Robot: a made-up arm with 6 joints. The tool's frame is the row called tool. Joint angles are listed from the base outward. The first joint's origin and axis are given. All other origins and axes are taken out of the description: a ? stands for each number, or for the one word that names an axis. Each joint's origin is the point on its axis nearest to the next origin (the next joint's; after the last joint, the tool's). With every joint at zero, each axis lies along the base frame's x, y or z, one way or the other. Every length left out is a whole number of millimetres.
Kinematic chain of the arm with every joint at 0, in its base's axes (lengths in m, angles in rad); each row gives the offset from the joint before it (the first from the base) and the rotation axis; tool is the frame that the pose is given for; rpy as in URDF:
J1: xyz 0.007 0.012 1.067 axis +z
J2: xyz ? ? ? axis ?
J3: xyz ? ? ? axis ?
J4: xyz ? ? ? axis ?
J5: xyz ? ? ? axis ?
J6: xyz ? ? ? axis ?
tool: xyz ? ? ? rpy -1.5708 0 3.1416
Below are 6 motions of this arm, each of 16 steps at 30 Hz.
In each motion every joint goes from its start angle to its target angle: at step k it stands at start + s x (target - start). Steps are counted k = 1, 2, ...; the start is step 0. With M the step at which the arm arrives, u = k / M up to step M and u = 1 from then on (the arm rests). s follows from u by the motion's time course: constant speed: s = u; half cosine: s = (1 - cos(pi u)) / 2; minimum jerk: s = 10 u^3 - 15 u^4 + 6 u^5.
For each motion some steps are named. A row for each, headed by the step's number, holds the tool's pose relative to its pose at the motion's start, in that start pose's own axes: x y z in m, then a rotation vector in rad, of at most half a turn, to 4 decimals.
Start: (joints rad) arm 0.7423 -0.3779 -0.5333 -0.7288 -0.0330 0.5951
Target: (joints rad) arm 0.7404 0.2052 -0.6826 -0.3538 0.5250 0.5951
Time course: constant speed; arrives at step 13
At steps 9, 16:
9: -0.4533 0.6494 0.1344 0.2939 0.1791 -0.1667
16: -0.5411 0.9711 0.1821 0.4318 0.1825 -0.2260

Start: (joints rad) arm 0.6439 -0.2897 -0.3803 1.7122 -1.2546 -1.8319
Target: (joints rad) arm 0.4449 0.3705 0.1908 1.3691 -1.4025 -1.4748
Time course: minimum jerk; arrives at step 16
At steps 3, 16:
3: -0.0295 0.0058 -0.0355 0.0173 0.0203 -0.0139
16: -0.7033 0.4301 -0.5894 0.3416 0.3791 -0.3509

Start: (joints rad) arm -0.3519 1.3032 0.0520 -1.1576 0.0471 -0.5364
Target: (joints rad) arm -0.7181 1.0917 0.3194 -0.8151 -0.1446 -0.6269
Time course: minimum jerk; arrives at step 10
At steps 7, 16:
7: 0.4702 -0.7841 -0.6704 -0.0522 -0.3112 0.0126
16: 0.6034 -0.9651 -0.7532 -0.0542 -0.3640 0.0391

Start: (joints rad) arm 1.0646 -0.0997 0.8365 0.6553 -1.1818 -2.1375
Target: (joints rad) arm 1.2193 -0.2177 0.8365 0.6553 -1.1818 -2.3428
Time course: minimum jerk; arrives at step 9
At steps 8, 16:
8: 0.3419 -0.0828 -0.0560 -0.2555 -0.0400 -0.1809
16: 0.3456 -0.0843 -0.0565 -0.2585 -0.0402 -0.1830

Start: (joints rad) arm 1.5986 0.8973 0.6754 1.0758 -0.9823 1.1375
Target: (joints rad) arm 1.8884 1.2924 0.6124 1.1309 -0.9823 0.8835
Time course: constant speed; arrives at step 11
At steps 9, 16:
9: 0.0352 -1.2297 -0.3114 0.2291 -0.0416 0.1186
16: 0.0654 -1.4738 -0.4432 0.2837 -0.0490 0.1339

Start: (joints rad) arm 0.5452 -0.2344 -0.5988 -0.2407 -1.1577 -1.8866
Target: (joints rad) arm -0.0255 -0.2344 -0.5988 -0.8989 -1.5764 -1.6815
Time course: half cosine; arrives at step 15
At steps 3, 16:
3: 0.0168 -0.0635 -0.0157 -0.0572 0.0423 -0.0466
16: 0.2242 -0.6534 -0.0294 -0.4257 0.2405 -0.6899

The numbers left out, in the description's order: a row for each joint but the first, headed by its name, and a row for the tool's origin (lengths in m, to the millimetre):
J2: xyz 0.181 -0.057 0, axis +y
J3: xyz 0.02 0 1.527, axis -y
J4: xyz 1.66 0 0.115, axis -x
J5: xyz 0 -0.001 0.028, axis -y
J6: xyz 0.228 0 -0.012, axis -x
tool: xyz 0 0.019 0.013

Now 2 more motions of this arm.
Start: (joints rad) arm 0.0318 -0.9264 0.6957 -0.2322 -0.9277 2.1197
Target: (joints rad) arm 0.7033 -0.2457 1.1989 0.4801 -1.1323 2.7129
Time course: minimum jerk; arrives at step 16
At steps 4, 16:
4: -0.1184 0.0904 -0.0521 0.0587 -0.0363 0.0151
16: -1.2281 0.0849 -0.5043 0.6454 -0.2558 0.2734

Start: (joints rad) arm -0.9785 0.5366 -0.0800 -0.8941 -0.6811 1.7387
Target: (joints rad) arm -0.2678 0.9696 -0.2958 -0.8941 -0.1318 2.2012
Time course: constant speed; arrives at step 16
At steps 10, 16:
10: -0.9214 -0.0691 -0.9052 0.5117 -0.2231 -0.2052
16: -1.2068 0.0870 -1.5467 0.8952 -0.3469 -0.3235

